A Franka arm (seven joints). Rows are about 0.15 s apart.
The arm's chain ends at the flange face. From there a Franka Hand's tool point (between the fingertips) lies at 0.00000 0.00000 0.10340 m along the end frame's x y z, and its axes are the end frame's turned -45 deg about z.
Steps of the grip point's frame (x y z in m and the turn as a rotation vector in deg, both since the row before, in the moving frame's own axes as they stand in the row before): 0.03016 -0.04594 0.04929 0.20 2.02 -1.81; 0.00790 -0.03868 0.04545 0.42 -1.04 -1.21; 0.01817 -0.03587 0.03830 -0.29 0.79 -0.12; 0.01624 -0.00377 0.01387 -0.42 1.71 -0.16; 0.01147 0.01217 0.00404 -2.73 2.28 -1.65; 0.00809 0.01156 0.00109 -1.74 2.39 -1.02
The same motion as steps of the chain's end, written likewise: -0.01344 -0.05094 0.04935 1.57 1.29 -1.81; -0.01991 -0.03375 0.04547 -0.44 -1.03 -1.21; -0.01389 -0.03757 0.03831 0.35 0.76 -0.12; 0.00610 -0.01250 0.01392 0.91 1.51 -0.16; 0.01032 0.00001 0.00424 -0.32 3.54 -1.65; 0.00863 0.00333 0.00123 0.46 2.92 -1.02
